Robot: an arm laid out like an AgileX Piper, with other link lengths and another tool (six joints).
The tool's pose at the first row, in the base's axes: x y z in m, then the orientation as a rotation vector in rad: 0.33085 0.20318 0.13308 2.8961 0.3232 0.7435
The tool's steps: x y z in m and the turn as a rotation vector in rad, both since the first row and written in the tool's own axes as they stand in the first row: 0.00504 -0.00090 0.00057 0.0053 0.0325 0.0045; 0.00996 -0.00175 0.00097 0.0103 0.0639 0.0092; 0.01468 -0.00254 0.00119 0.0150 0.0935 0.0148; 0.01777 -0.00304 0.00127 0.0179 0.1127 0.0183; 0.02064 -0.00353 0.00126 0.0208 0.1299 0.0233; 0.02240 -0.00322 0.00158 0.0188 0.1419 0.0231; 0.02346 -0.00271 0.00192 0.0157 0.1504 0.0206; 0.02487 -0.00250 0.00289 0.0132 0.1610 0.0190
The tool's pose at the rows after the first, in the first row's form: 0.33528 0.20521 0.13474 2.8933 0.3228 0.7924; 0.33954 0.20718 0.13650 2.8899 0.3218 0.8397; 0.34355 0.20906 0.13833 2.8864 0.3191 0.8846; 0.34614 0.21028 0.13959 2.8836 0.3174 0.9136; 0.34851 0.21144 0.14083 2.8818 0.3134 0.9401; 0.35022 0.21153 0.14142 2.8754 0.3139 0.9574; 0.35138 0.21127 0.14170 2.8683 0.3170 0.9691; 0.35310 0.21133 0.14154 2.8612 0.3192 0.9841
